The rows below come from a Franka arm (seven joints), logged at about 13 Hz.
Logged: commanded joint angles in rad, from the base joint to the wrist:
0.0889, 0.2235, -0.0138, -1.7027, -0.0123, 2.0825, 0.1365
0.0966, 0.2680, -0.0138, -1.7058, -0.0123, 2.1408, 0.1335
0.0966, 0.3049, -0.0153, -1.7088, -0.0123, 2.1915, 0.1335
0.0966, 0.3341, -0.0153, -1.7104, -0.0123, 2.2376, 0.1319
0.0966, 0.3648, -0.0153, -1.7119, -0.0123, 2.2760, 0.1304
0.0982, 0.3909, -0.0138, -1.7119, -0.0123, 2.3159, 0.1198
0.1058, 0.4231, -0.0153, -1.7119, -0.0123, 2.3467, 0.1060
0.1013, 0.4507, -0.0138, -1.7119, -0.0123, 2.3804, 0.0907
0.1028, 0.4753, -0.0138, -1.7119, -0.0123, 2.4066, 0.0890
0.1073, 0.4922, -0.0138, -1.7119, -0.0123, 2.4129, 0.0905
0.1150, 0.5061, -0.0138, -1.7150, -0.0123, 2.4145, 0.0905
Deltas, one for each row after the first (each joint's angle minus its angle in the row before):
0.0077, 0.0445, 0.0000, -0.0031, 0.0000, 0.0583, -0.0030
0.0000, 0.0369, -0.0015, -0.0030, 0.0000, 0.0507, 0.0000
0.0000, 0.0292, 0.0000, -0.0016, 0.0000, 0.0461, -0.0016
0.0000, 0.0307, 0.0000, -0.0015, 0.0000, 0.0384, -0.0015
0.0016, 0.0261, 0.0015, 0.0000, 0.0000, 0.0399, -0.0106
0.0076, 0.0322, -0.0015, 0.0000, 0.0000, 0.0308, -0.0138
-0.0045, 0.0276, 0.0015, 0.0000, 0.0000, 0.0337, -0.0153
0.0015, 0.0246, 0.0000, 0.0000, 0.0000, 0.0262, -0.0017
0.0045, 0.0169, 0.0000, 0.0000, 0.0000, 0.0063, 0.0015
0.0077, 0.0139, 0.0000, -0.0031, 0.0000, 0.0016, 0.0000

